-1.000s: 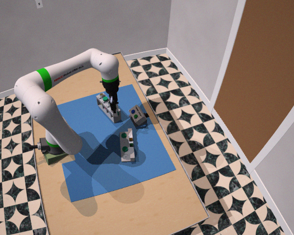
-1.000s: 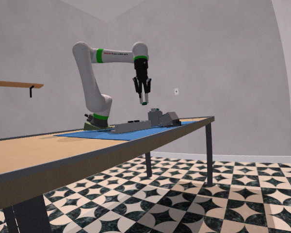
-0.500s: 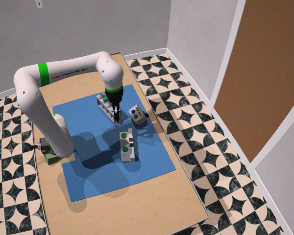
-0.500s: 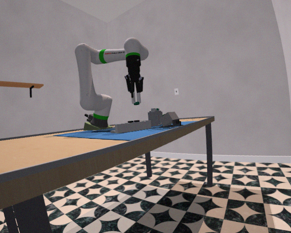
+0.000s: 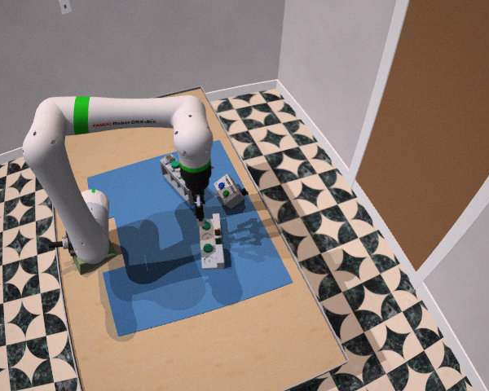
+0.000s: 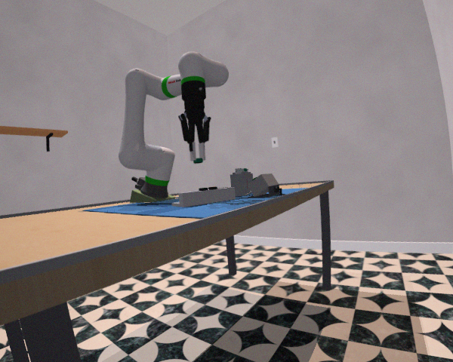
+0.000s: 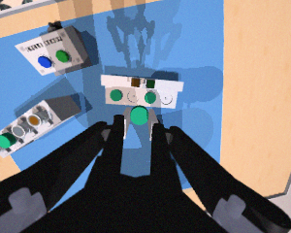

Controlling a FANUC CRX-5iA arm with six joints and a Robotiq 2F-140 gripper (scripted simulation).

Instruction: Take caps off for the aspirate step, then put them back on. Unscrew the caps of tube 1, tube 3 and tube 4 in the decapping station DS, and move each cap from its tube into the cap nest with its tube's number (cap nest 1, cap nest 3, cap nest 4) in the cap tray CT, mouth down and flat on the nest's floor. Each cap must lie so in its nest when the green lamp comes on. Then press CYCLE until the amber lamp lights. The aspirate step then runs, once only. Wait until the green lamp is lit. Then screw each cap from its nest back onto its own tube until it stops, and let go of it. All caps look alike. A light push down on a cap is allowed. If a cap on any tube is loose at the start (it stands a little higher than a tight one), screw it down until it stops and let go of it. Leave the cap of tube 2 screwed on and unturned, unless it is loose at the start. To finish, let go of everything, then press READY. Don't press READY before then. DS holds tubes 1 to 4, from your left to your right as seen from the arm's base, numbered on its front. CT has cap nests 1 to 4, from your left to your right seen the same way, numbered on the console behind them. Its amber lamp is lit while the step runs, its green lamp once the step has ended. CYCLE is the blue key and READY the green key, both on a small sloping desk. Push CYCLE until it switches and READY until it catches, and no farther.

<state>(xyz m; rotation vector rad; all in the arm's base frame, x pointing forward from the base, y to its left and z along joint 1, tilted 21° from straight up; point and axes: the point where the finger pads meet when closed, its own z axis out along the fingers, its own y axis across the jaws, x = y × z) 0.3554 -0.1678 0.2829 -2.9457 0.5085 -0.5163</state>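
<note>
My gripper is now 160 mm short of the blue cycle key, 190 mm to the right of it and 120 mm above it. From my hand the other things lie so: sloping key desk (170 mm ahead, 160 mm to the left, 130 mm below); green ready key (160 mm ahead, 140 mm to the left, 120 mm below).
</note>
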